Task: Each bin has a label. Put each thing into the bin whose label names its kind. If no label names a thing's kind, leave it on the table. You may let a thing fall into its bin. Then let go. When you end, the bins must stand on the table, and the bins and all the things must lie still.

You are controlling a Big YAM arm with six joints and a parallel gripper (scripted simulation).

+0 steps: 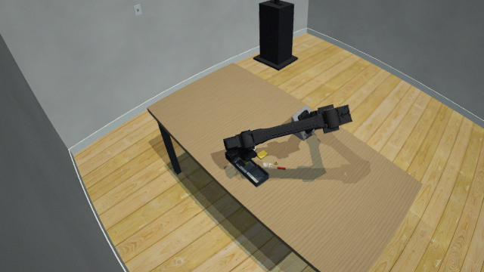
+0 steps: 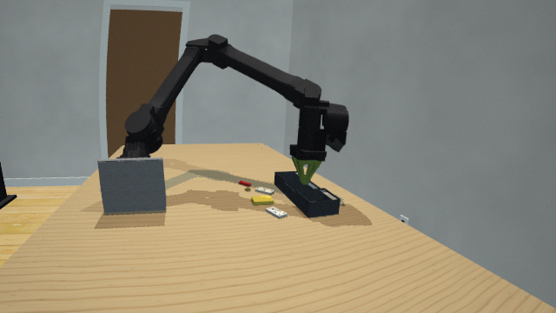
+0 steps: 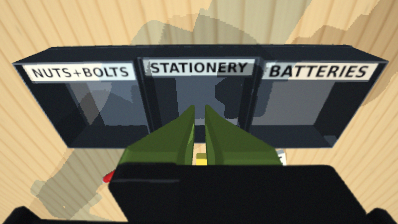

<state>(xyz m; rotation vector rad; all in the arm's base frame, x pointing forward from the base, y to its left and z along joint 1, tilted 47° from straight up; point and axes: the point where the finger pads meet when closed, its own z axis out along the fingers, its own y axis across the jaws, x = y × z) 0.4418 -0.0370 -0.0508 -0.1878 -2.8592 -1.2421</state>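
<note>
My gripper is now 30 mm above the long black bin. Round my hand: yellow block 120 mm behind, 40 mm below; then small nut 130 mm behind, 90 mm to the left, 40 mm below; then red battery 120 mm behind, 140 mm to the left, 40 mm below.
</note>
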